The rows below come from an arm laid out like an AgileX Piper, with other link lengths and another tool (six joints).
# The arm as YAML. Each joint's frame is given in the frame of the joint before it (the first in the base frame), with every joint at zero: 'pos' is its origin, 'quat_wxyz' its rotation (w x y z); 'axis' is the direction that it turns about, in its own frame. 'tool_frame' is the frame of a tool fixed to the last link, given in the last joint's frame.
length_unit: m
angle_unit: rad
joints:
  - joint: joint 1
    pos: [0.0, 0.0, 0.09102]
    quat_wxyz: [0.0, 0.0, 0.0, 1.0]
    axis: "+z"
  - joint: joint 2
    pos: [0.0, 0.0, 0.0]
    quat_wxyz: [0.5, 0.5, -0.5, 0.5]
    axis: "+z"
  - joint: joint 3
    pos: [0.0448, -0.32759, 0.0]
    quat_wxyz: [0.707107, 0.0, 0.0, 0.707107]
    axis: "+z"
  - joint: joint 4
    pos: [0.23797, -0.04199, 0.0]
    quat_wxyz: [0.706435, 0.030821, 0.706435, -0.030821]
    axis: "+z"
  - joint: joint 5
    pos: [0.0, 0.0, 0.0]
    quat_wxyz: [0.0, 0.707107, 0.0, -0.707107]
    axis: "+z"
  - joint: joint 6
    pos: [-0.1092, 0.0, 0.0]
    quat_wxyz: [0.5, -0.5, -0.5, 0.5]
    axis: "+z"
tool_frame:
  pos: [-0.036, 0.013, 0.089]
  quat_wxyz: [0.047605, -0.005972, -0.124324, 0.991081]
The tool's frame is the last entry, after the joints.
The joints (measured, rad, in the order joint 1, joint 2, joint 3, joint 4, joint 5, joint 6), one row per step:
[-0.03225 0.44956 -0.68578 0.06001 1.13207 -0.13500]
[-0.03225 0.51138 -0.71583 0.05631 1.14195 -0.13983]
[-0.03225 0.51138 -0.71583 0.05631 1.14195 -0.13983]
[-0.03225 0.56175 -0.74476 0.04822 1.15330 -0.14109]
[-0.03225 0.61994 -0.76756 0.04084 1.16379 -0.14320]
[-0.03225 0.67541 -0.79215 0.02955 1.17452 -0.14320]
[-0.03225 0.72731 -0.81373 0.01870 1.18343 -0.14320]
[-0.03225 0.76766 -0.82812 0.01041 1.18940 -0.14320]
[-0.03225 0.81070 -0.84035 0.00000 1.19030 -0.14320]
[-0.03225 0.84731 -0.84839 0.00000 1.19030 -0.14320]
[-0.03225 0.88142 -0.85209 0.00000 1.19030 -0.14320]
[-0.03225 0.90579 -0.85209 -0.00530 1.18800 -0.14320]
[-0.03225 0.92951 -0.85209 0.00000 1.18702 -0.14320]
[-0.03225 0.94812 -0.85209 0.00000 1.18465 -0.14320]
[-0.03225 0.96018 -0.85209 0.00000 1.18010 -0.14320]
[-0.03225 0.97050 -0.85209 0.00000 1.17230 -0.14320]
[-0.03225 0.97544 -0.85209 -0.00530 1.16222 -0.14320]
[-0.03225 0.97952 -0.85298 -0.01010 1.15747 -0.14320]
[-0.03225 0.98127 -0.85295 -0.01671 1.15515 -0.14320]
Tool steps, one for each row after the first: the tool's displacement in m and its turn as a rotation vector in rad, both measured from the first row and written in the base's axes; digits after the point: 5 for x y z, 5 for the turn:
[0.00773 -0.00111 0.00512 -0.00562 0.04158 0.00298]
[0.00773 -0.00111 0.00512 -0.00562 0.04158 0.00298]
[0.01423 -0.00291 0.01002 -0.01325 0.07457 0.00220]
[0.02169 -0.00464 0.01203 -0.02029 0.12062 0.00251]
[0.02925 -0.00709 0.01437 -0.02987 0.16259 0.00026]
[0.03665 -0.00945 0.01579 -0.03914 0.20217 -0.00174]
[0.04245 -0.01126 0.01594 -0.04620 0.23437 -0.00307]
[0.04934 -0.01353 0.01526 -0.05537 0.26641 -0.00478]
[0.05513 -0.01372 0.01360 -0.05456 0.29496 -0.00387]
[0.05993 -0.01387 0.01072 -0.05368 0.32535 -0.00290]
[0.06329 -0.01502 0.00800 -0.05824 0.34758 -0.00328]
[0.06632 -0.01408 0.00501 -0.05236 0.37012 -0.00146]
[0.06893 -0.01416 0.00276 -0.05188 0.38635 -0.00094]
[0.07120 -0.01424 0.00139 -0.05166 0.39385 -0.00070]
[0.07390 -0.01433 0.00034 -0.05158 0.39637 -0.00062]
[0.07641 -0.01544 0.00018 -0.05700 0.39141 -0.00163]
[0.07794 -0.01643 0.00017 -0.06182 0.39000 -0.00240]
[0.07855 -0.01773 0.00015 -0.06841 0.38967 -0.00341]

